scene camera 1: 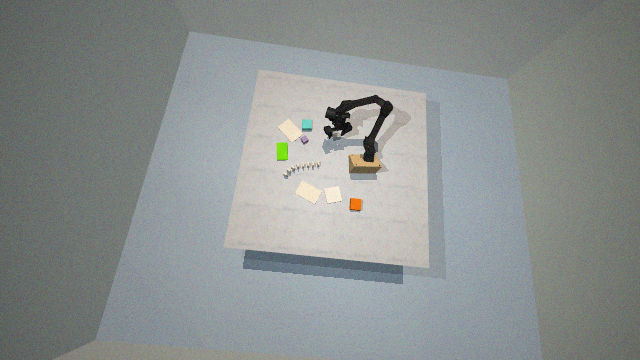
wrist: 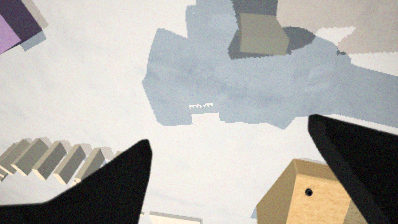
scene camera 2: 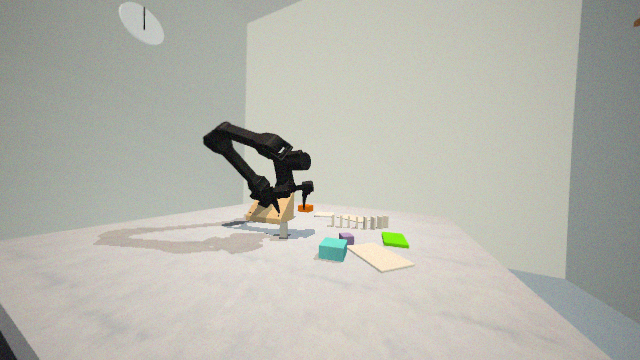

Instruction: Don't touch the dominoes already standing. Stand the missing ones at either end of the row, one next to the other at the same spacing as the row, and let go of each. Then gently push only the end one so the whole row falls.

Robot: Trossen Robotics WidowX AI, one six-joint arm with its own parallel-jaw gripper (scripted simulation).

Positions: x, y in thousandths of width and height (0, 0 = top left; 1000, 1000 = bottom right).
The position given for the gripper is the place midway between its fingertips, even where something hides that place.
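The gripper (scene camera 2: 455, 588) (wrist: 574, 600) is open and holds nothing. A domino (wrist: 662, 154) is part of the scene as well, and so is a cream card (scene camera 2: 599, 724), though in the wrist view the card is out of frame.
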